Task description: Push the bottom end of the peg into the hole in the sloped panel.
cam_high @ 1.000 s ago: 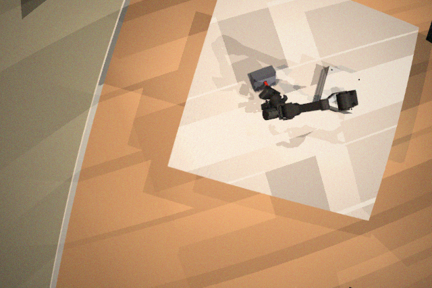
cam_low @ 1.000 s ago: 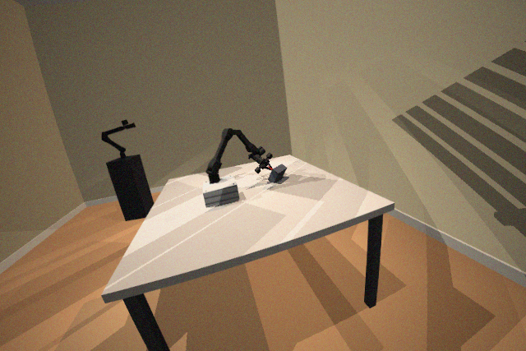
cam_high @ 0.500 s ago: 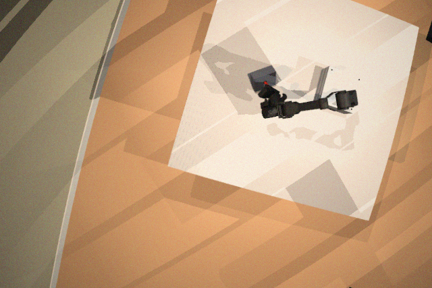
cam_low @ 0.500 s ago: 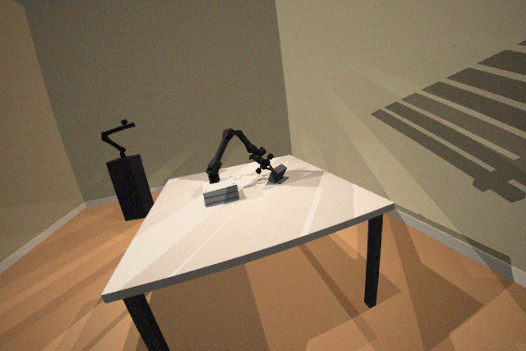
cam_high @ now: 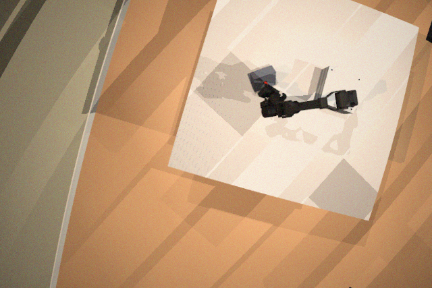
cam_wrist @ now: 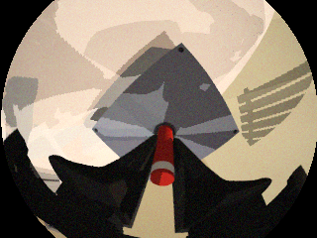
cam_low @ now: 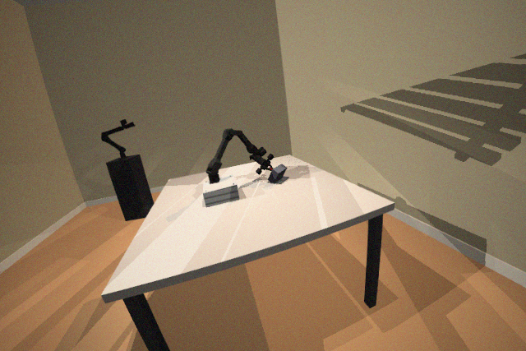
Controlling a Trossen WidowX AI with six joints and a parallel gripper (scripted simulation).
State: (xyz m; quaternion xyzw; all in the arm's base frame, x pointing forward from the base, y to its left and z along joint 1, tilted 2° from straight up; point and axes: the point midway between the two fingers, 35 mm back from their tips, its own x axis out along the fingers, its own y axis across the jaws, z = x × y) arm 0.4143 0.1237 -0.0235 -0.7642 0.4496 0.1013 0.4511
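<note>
Right now my gripper tip is 1 cm past the red peg, 1 cm to the right of it and 1 cm below it. From my gripper tip the other things lie so: grey sloped panel 2 cm ahead, 3 cm to the right, 2 cm below.
</note>
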